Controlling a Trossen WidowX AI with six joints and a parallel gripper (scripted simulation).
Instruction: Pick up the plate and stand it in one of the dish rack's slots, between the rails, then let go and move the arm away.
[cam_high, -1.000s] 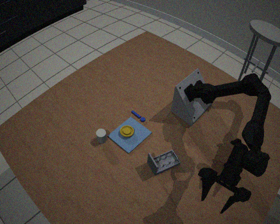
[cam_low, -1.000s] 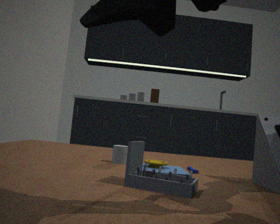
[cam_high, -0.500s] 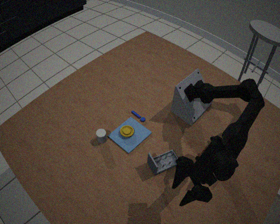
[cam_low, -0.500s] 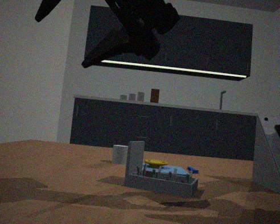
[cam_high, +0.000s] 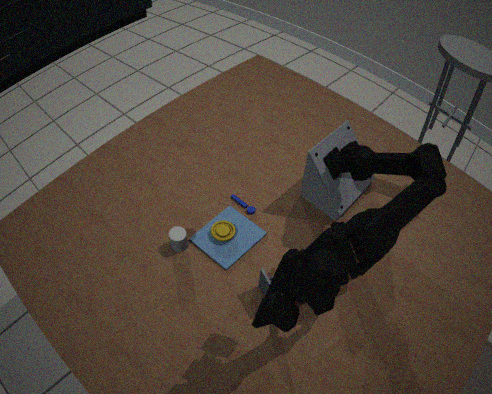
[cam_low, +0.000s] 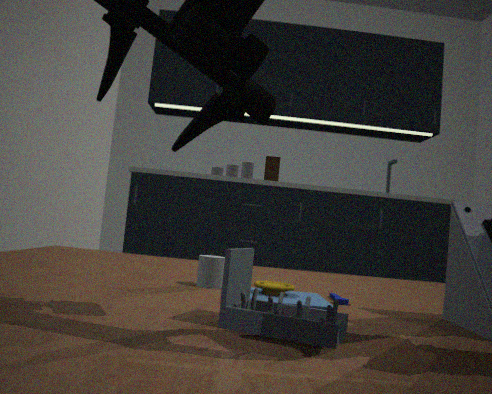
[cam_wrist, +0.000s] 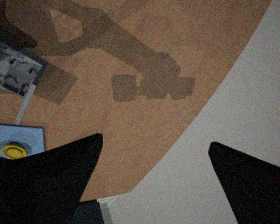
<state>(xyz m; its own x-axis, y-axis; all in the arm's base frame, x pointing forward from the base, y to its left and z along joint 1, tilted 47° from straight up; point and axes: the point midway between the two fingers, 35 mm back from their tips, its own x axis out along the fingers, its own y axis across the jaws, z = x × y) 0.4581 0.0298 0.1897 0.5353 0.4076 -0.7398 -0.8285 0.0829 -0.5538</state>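
Right now my gripper tip is 170 mm past the yellow plate, 260 mm to the left of it and 170 mm above it. Also, from my gripper tip: grey dish rack (170 mm behind, 40 mm to the right, 170 mm below); blue mat (180 mm behind, 250 mm to the right, 190 mm below); white cup (70 mm behind, 320 mm to the right, 170 mm below).
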